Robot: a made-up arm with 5 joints. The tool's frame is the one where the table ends. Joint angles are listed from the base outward.
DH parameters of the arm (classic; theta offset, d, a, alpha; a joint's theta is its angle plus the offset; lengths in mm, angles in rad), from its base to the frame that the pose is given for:
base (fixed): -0.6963 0 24.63 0
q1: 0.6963 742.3 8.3 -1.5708
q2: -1.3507 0 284.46 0
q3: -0.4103 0 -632.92 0
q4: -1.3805 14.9 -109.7 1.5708
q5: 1.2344 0 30.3 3.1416
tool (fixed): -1.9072 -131 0 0
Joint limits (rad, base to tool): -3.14..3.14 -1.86..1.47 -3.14..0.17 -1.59..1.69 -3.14..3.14
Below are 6 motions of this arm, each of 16 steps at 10 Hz.
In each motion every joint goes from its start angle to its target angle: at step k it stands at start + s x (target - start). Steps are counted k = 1, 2, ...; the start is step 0. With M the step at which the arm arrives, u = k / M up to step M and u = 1 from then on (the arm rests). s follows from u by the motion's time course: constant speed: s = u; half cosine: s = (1 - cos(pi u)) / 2; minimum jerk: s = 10 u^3 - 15 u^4 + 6 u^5.
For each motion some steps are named. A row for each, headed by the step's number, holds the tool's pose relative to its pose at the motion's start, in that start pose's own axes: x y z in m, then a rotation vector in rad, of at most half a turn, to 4 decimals.
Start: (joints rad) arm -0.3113 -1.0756 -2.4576 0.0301 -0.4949
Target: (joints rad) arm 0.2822 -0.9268 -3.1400 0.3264 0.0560
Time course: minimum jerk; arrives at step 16
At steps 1, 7, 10, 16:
1: 0.0003 -0.0011 0.0001 -0.0007 -0.0002 -0.0025
7: 0.0177 -0.2071 0.0467 -0.1186 -0.0500 -0.4206
10: -0.0193 -0.3920 0.1246 -0.2321 -0.1099 -0.7854
16: -0.0834 -0.5271 0.2124 -0.3303 -0.1712 -1.0723

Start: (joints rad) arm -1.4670 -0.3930 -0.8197 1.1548 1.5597
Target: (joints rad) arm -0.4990 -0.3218 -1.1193 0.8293 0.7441
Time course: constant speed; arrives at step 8
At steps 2, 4, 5, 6, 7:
2: -0.1849 -0.0010 0.0576 0.1412 0.0150 0.4438
4: -0.3647 -0.0541 0.1193 0.2922 0.0354 0.8811
5: -0.4479 -0.0993 0.1513 0.3736 0.0478 1.0957
6: -0.5242 -0.1557 0.1839 0.4605 0.0617 1.3065
7: -0.5919 -0.2222 0.2169 0.5537 0.0775 1.5127

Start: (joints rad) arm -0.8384 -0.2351 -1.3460 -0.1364 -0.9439
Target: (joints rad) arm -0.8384 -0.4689 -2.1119 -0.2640 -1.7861
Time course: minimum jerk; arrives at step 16
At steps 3, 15, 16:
3: 0.0213 -0.0314 0.0102 -0.0452 -0.0313 0.0411
15: 0.3263 -0.4922 0.5342 -1.1309 -0.2372 0.7478
16: 0.3266 -0.4928 0.5360 -1.1338 -0.2367 0.7490

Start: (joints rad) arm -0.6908 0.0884 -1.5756 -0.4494 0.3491
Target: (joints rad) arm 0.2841 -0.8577 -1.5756 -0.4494 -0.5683
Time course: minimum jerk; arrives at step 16
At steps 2, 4, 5, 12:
2: 0.0087 0.0165 0.0034 0.0188 -0.0094 0.0090
4: 0.0580 0.1019 0.0286 0.1173 -0.0660 0.0541
5: 0.1036 0.1695 0.0589 0.1973 -0.1222 0.0878
12: 0.5703 0.3401 0.5122 0.5721 -0.8149 0.1138

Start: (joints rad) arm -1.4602 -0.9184 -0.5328 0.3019 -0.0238
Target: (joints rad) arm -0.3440 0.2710 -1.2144 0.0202 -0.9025
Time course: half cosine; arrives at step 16
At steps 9, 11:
9: -0.1407 0.4723 -0.0445 0.6173 -0.0427 0.8222
11: -0.2369 0.6135 0.0024 0.8017 -0.1227 1.0710

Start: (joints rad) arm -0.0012 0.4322 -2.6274 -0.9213 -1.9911
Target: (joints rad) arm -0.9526 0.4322 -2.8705 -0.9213 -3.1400
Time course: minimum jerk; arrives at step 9
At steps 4, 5, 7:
4: -0.2052 -0.0269 -0.0274 -0.0831 0.0518 0.8328
5: -0.2913 -0.0732 -0.0379 -0.1287 0.0834 1.2657
7: -0.3846 -0.1709 -0.0493 -0.2097 0.1438 1.9331

